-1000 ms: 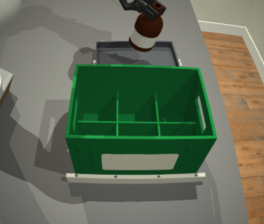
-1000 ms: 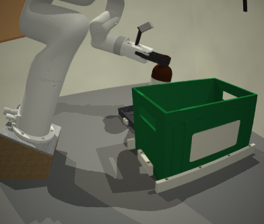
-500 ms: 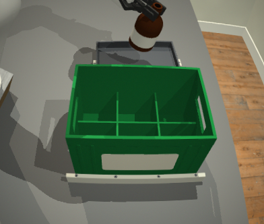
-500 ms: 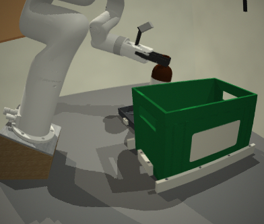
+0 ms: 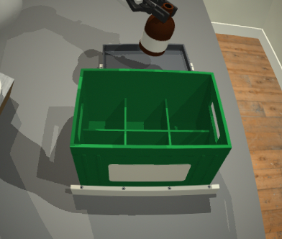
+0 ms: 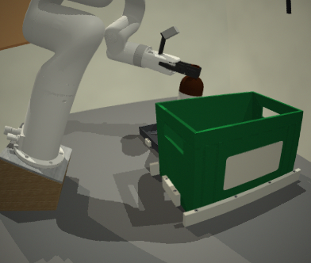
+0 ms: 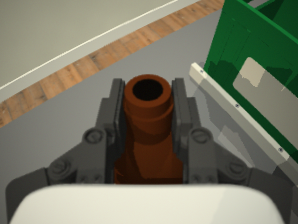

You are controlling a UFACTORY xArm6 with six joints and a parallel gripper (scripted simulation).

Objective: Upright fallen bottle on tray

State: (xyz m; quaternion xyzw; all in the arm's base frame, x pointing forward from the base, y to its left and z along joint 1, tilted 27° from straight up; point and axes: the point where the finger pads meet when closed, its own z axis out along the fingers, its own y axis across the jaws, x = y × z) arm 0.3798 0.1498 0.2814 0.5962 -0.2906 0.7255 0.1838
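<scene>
The brown bottle is 6 cm below my hand, 1 cm to the left of it and 1 cm behind it. Round my hand: green crate 27 cm to the right, 12 cm below, 8 cm behind; dark grey tray 20 cm below, 3 cm behind, 1 cm to the left.
</scene>
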